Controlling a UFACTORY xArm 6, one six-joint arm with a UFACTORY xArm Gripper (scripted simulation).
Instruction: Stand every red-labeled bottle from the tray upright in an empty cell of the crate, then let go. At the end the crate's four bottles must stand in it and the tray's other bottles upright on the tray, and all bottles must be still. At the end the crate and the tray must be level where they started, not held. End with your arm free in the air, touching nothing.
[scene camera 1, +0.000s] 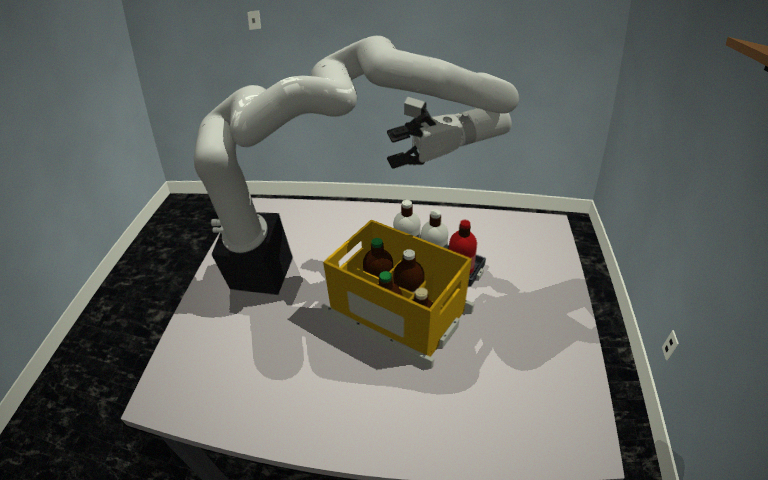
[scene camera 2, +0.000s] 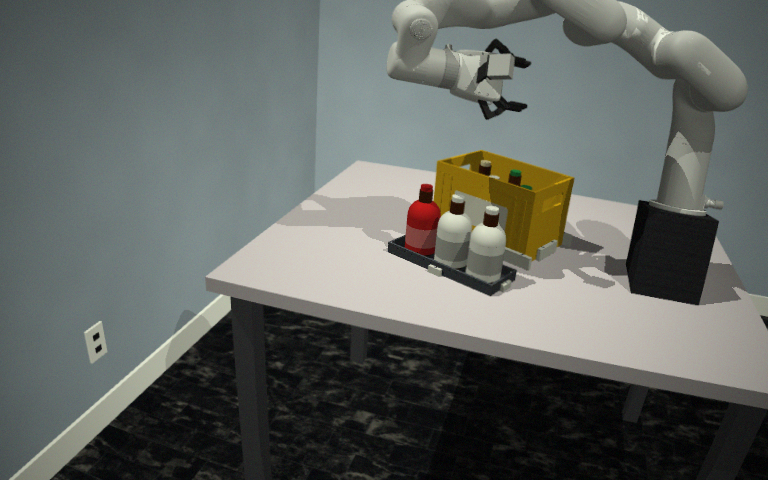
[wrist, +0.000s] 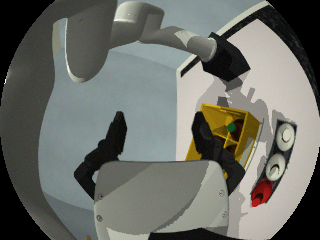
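Scene camera 2 gives you the gripper (scene camera 2: 526, 86), plus a red-labeled bottle (scene camera 2: 423, 215) and a crate (scene camera 2: 528, 223). On scene camera 1 you'd find the crate (scene camera 1: 353, 292) again, with the bottle (scene camera 1: 463, 242) and the gripper (scene camera 1: 389, 150). And the wrist view has the gripper (wrist: 159, 119) and the crate (wrist: 215, 115).
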